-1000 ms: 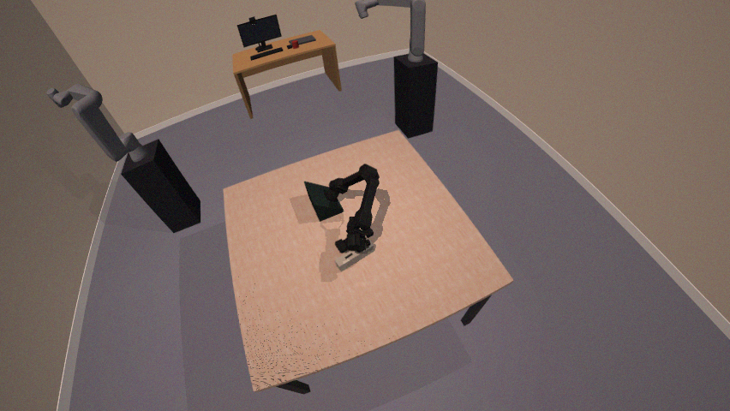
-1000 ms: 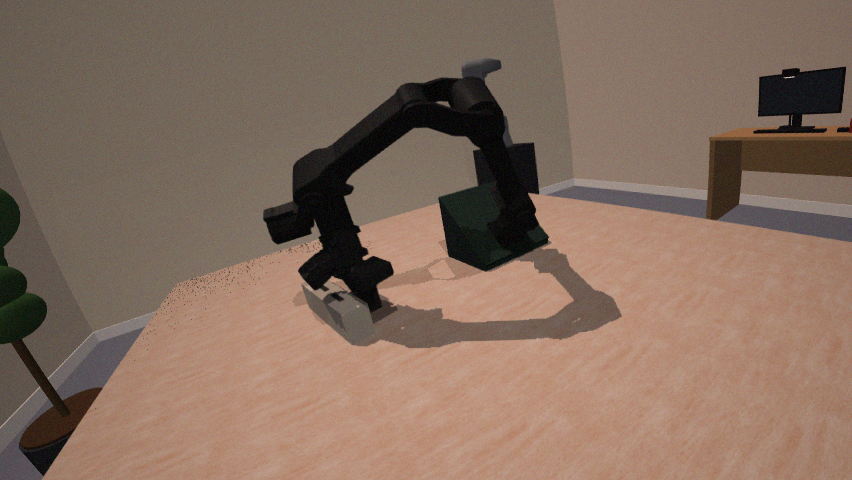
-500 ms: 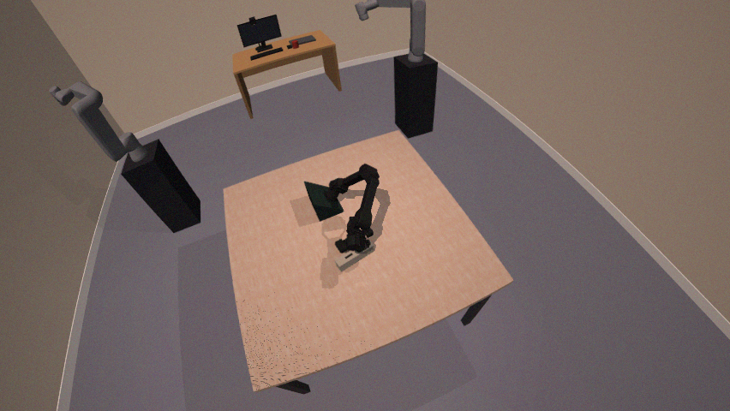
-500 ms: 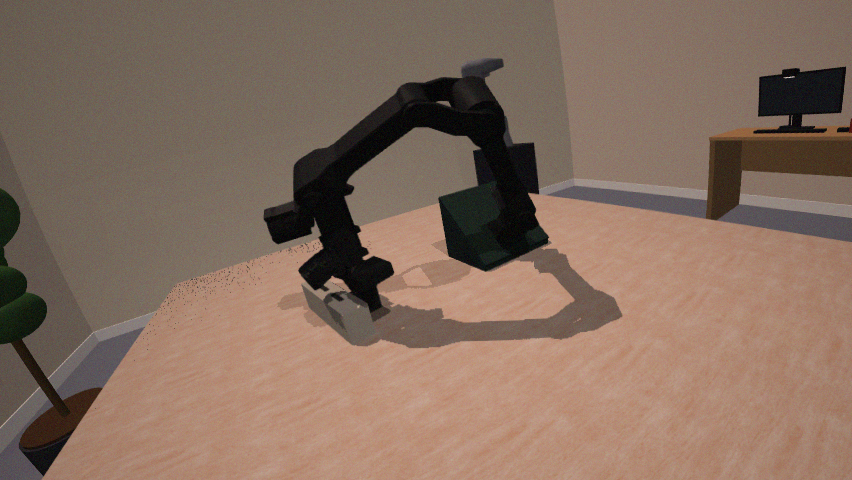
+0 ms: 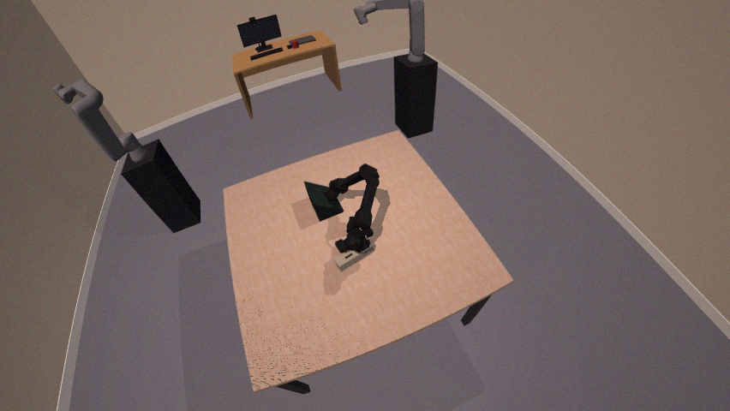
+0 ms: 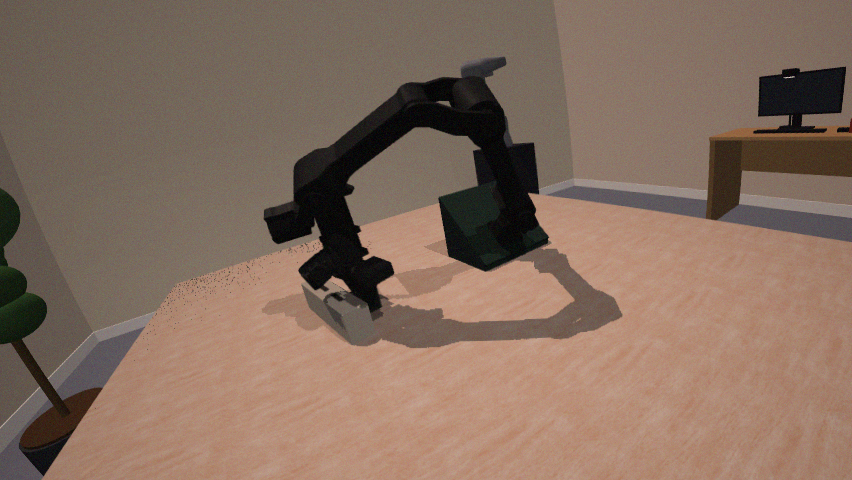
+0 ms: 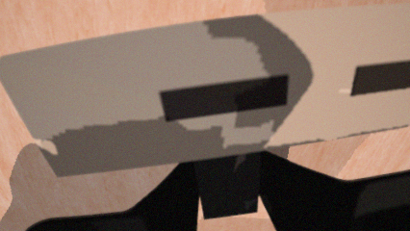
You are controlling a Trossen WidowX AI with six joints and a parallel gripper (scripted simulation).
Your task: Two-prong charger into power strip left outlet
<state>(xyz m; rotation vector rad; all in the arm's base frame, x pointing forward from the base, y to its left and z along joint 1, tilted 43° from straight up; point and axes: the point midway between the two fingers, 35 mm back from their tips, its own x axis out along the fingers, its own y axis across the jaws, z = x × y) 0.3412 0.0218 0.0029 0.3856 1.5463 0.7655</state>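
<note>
The black two-prong charger lies 20 mm ahead of my gripper tip and 10 mm above it.
</note>
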